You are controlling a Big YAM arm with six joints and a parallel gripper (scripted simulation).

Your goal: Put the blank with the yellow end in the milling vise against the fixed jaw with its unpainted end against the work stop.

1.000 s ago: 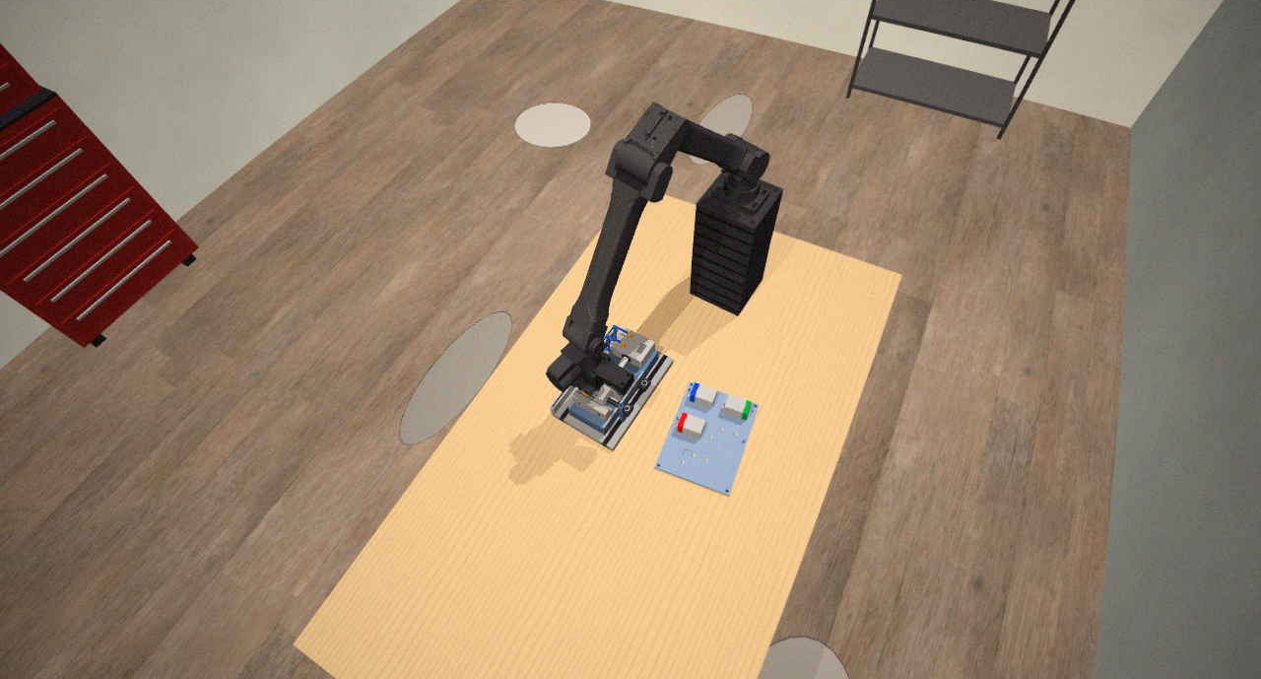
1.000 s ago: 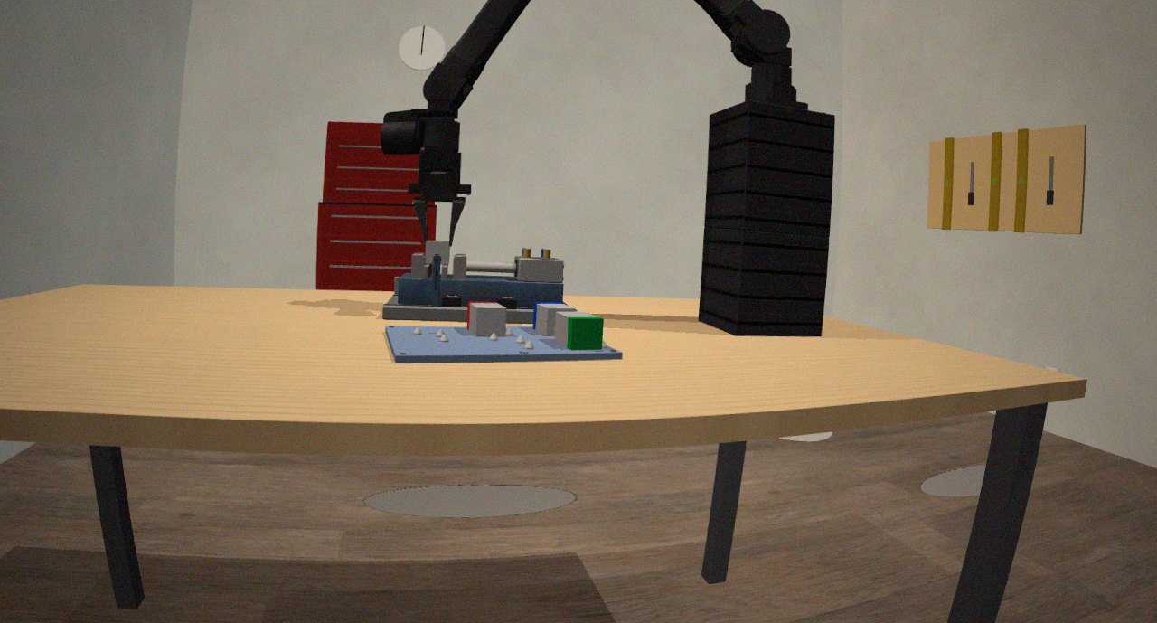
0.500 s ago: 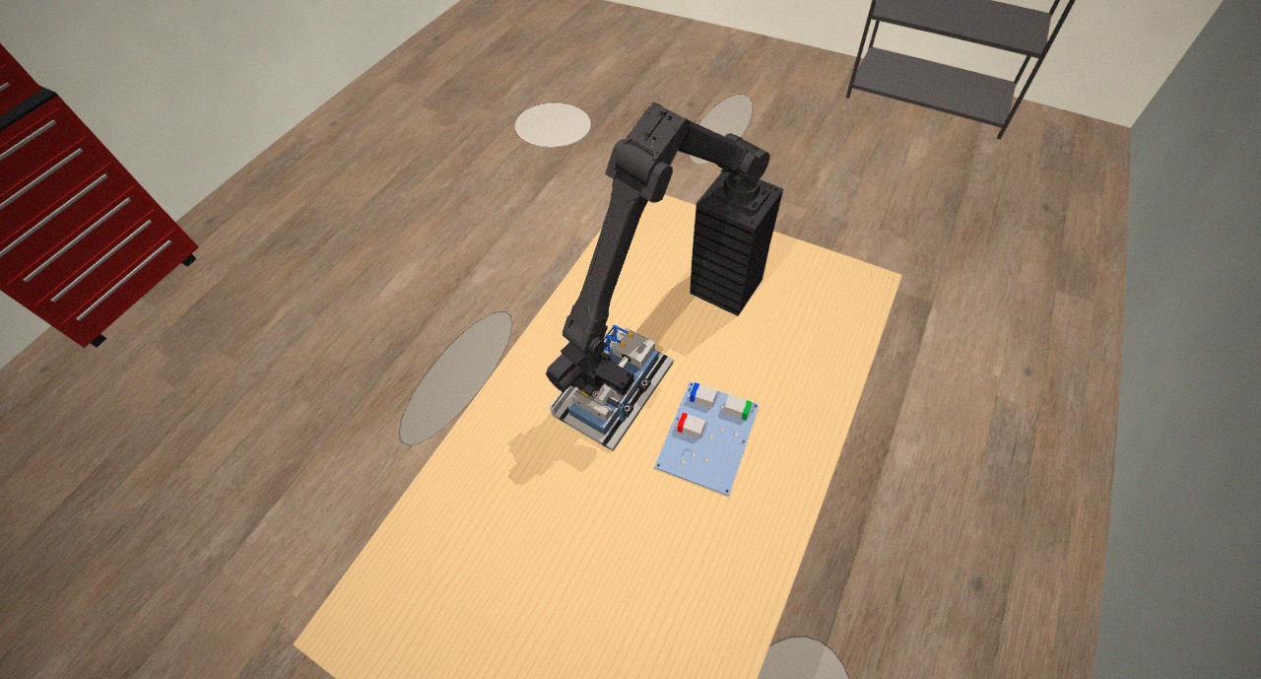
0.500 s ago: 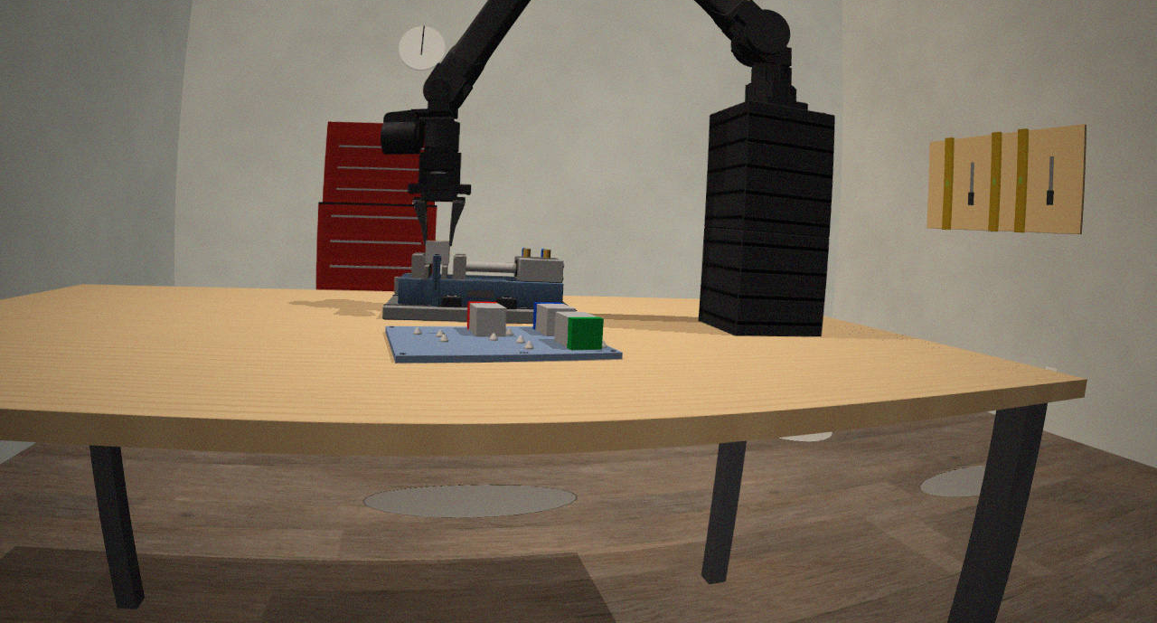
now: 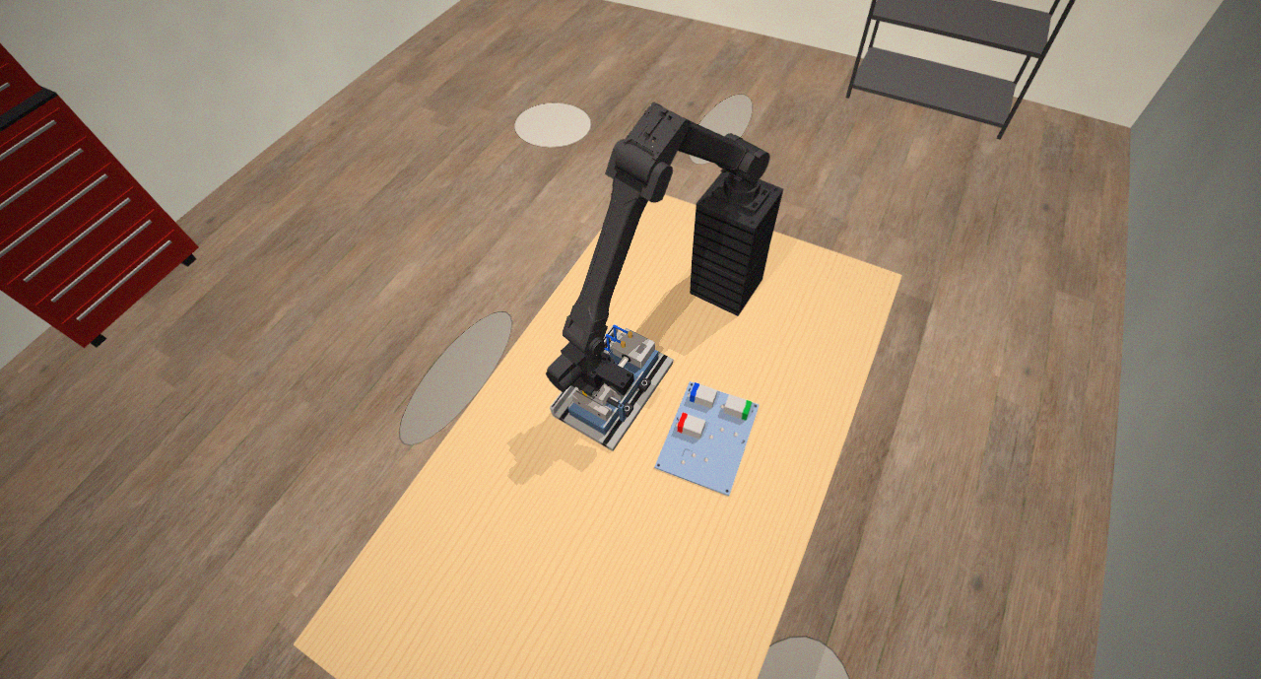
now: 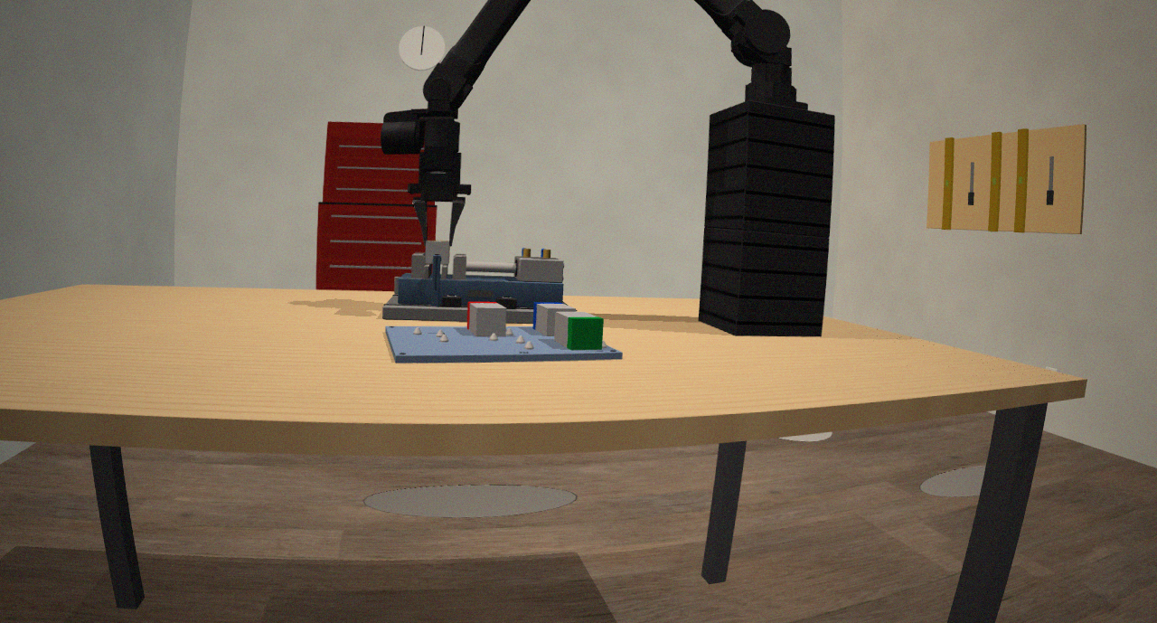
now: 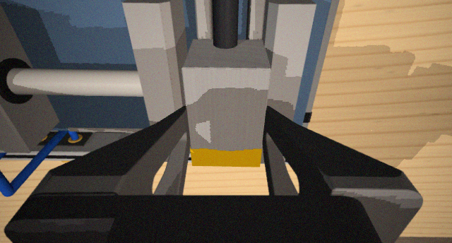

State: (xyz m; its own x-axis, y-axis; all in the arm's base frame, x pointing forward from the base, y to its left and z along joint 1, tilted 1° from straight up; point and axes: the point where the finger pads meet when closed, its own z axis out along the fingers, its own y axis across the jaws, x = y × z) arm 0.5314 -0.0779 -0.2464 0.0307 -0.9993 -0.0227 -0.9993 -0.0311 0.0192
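The yellow-ended blank is 20 mm below my hand. From my hand the other things lie so: work stop rod: 50 mm to the left, 30 mm below; fixed jaw: 40 mm below, 30 mm ahead; moving jaw: 40 mm below, 40 mm behind.
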